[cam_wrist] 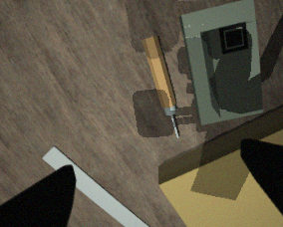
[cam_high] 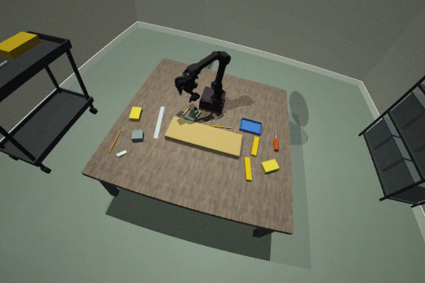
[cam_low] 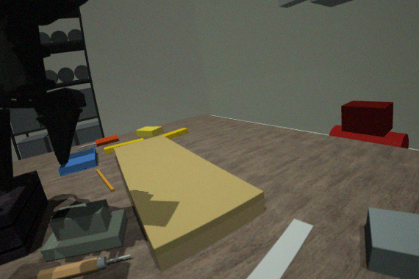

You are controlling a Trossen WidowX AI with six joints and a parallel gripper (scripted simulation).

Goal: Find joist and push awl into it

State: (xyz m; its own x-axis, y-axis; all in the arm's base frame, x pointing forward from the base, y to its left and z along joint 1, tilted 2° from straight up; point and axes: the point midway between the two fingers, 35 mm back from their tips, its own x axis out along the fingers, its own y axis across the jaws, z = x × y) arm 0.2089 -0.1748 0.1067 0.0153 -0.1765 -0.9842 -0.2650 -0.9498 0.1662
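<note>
Now: the grey stud finder 11 cm below my gripper tip, 8 cm to the left of it and 2 cm behind it. From my gripper tip the other things lie so: awl 15 cm below, 2 cm ahead, 1 cm to the left; square light 9 cm below, 8 cm to the left, 3 cm behind; white ruler 17 cm ahead, 15 cm below, 12 cm to the right.
</note>
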